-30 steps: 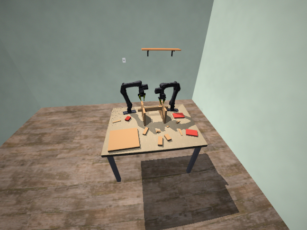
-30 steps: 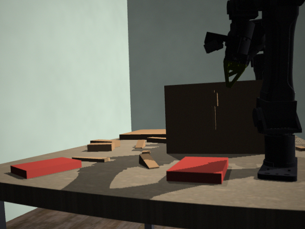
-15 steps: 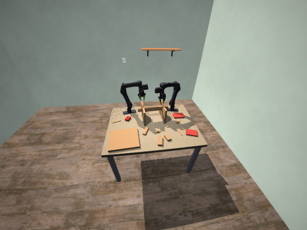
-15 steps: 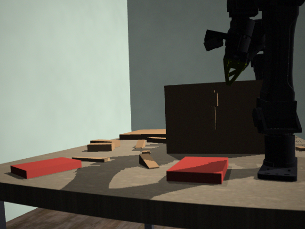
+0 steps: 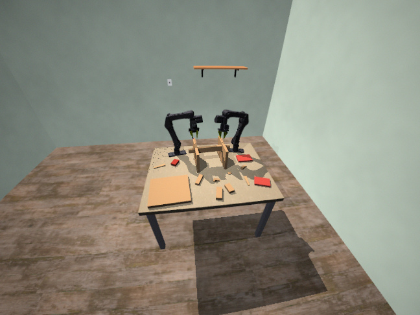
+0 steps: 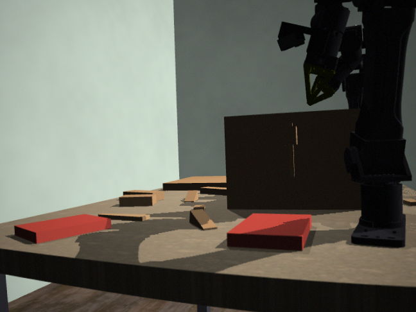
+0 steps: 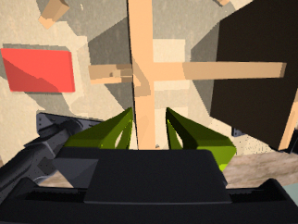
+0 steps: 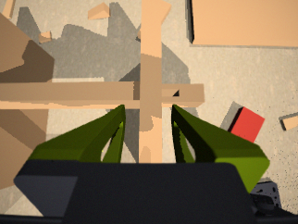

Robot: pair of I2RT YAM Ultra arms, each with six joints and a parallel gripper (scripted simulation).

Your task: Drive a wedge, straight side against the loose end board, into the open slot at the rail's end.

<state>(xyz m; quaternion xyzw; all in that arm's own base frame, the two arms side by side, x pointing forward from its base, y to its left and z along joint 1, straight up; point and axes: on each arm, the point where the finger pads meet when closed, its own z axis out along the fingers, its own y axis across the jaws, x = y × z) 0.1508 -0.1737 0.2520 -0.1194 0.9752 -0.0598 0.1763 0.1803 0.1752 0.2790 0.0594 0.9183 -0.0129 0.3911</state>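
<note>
The rail is 6 cm ahead of my left hand, 13 cm to the right of it and 9 cm below it. From my left hand the other things lie so: flat board (43 cm ahead, 52 cm to the right, 24 cm below).
</note>
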